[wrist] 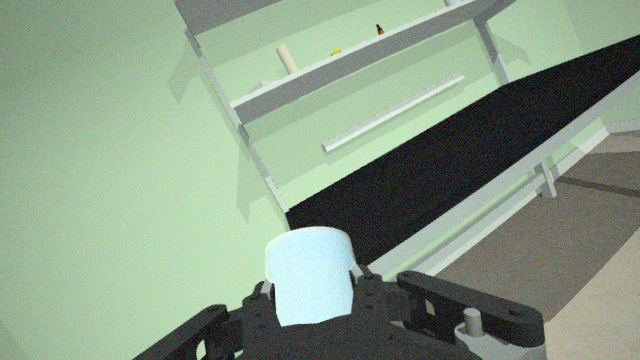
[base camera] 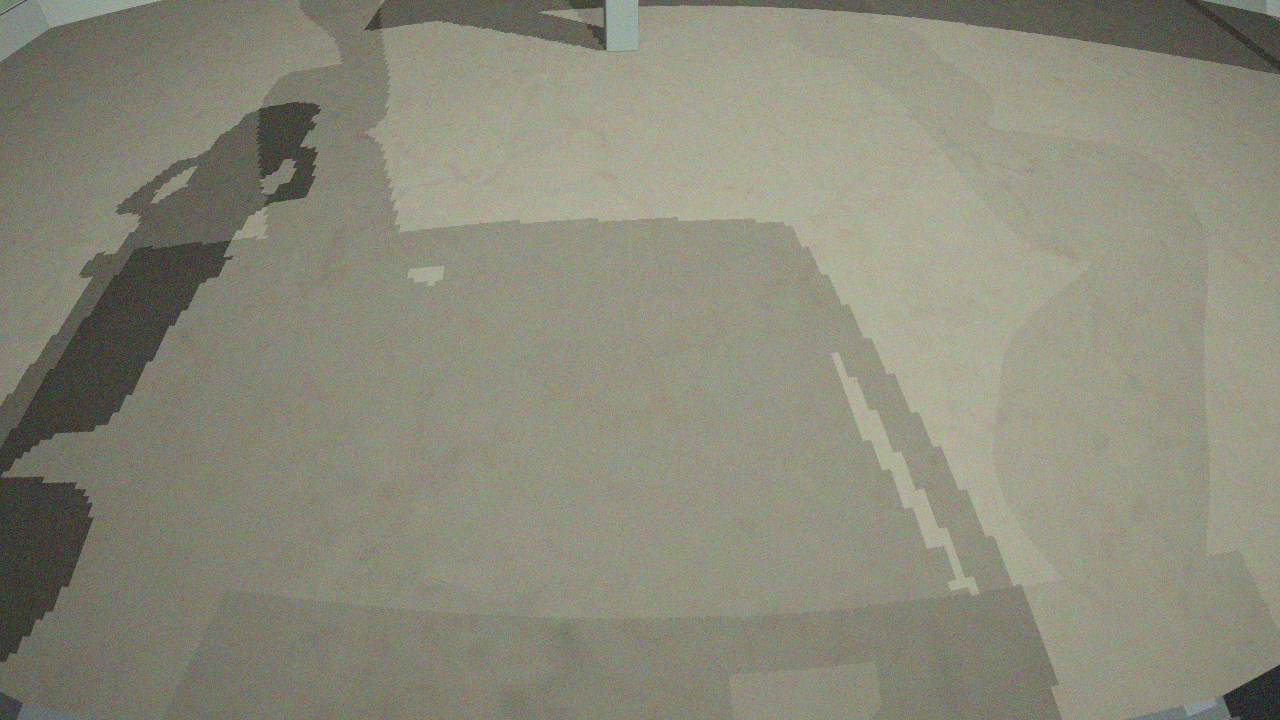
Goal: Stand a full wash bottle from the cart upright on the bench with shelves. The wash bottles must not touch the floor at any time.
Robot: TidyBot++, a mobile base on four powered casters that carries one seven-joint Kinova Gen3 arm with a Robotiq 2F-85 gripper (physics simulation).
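Places are measured from the arm's base along level axes (x ahead, y left, z up), in centimetres.
Where they show: gripper, fingertip midpoint: [wrist: 312, 279].
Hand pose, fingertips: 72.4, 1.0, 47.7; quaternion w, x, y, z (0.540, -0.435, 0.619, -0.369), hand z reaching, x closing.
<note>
Things, the pixels of their centre, and the offset from my fingertips, as dx, dy, dz. "*": a spot on its surface instead.
- wash bottle, surface spot: [wrist: 312, 270] * -3.1, -0.7, +2.0
- beige cylinder, body centre: [wrist: 291, 66] +87.2, -23.1, +43.5
- yellow item, body centre: [wrist: 338, 58] +87.0, -43.2, +37.6
- small orange bottle with a black tip, body centre: [wrist: 381, 34] +86.5, -66.5, +39.2
My gripper [wrist: 312, 279] is shut on a wash bottle [wrist: 312, 270], whose pale blue body shows between the fingers at the bottom of the wrist view; its nozzle and lower end are not clear. The bench with shelves [wrist: 430, 155] has a black top that runs from the lower middle to the upper right of the wrist view, beyond the held bottle. The bottle overlaps the near left end of the bench top in the view, and the picture is tilted. The cart does not show in either view.
Above the bench top a grey shelf [wrist: 350, 64] carries a beige cylinder [wrist: 286, 58], a yellow item [wrist: 336, 52] and a small orange bottle with a black tip [wrist: 380, 30]. A white rail [wrist: 392, 114] runs below it. A pale post [base camera: 622, 25] stands ahead in the base view.
</note>
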